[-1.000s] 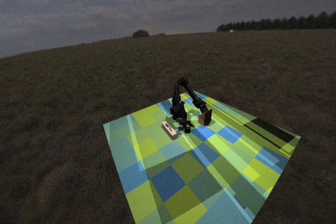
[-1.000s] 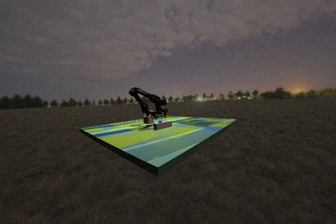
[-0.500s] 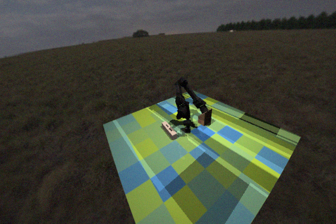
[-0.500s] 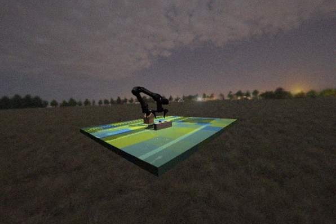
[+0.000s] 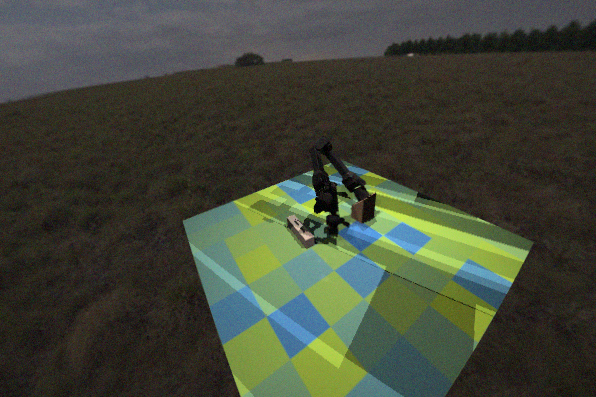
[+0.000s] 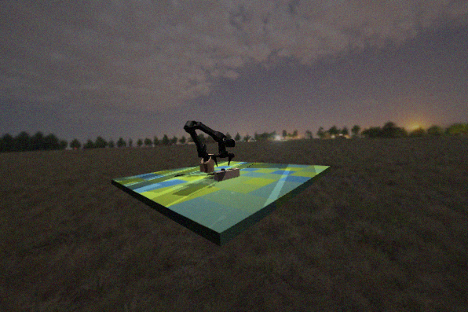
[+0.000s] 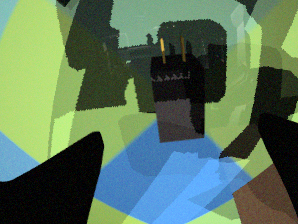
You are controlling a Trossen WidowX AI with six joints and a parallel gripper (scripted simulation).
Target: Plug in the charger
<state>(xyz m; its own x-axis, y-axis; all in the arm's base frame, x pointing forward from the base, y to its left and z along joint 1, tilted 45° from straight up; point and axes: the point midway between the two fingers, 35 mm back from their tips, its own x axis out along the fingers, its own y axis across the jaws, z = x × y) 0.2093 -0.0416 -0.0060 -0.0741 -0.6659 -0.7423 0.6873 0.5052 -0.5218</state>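
Now: the black two-prong charger 4 cm below my gripper tip, 1 cm to the right of it and 1 cm ahead of it.
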